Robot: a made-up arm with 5 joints.
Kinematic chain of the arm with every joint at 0, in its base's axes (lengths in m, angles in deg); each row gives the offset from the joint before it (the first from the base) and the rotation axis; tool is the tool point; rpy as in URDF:
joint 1: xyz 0.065 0 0.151 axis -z
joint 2: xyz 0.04 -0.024 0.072 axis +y
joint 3: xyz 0.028 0 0.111 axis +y
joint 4: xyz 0.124 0 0.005 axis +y
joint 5: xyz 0.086 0.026 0 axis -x
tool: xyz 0 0 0 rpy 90 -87.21 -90
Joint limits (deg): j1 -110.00..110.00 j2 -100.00..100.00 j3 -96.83..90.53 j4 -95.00..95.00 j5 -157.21..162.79
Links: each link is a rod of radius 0.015 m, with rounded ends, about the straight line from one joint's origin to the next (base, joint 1, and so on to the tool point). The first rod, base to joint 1, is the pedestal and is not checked.
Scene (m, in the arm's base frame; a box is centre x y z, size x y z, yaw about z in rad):
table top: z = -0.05
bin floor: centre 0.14 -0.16 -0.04 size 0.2 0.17 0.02 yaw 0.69
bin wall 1: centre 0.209 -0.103 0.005 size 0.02 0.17 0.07 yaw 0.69
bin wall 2: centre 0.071 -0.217 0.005 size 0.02 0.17 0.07 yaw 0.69
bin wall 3: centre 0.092 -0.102 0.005 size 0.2 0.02 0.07 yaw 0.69
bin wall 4: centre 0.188 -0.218 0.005 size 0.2 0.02 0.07 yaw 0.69
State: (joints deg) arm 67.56 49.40 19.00 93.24 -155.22
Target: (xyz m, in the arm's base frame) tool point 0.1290 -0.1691 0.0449
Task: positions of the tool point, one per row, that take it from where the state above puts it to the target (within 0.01 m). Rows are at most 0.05 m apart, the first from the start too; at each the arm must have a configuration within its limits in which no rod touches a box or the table.
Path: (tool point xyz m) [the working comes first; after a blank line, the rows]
Joints at the target: 69.90 73.60 -12.87 55.93 -155.22
Straight joint move there: clear.

1: 0.1156 -0.1220 0.1007
2: 0.1224 -0.1448 0.0707
3: 0.1290 -0.1691 0.0449

